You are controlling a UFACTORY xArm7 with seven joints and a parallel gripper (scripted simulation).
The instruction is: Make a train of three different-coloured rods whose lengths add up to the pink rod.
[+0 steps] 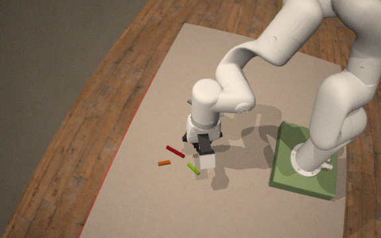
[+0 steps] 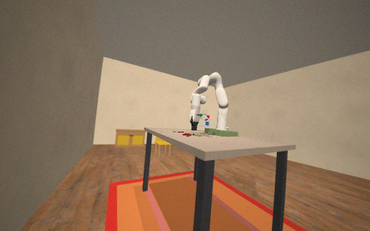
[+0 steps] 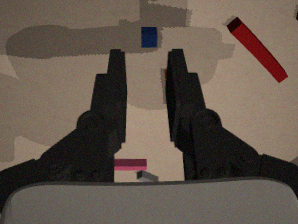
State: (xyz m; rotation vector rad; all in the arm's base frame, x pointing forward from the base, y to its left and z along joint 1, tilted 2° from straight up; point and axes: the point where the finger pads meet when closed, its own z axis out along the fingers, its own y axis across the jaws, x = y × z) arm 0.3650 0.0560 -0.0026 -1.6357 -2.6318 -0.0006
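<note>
Now: the blue rod 50 mm below my hand. The rest, counted from my hand: lime rod (70 mm to the left, 50 mm below); then pink rod (40 mm ahead, 170 mm to the right, 50 mm below); then red rod (80 mm ahead, 30 mm to the left, 50 mm below).
</note>
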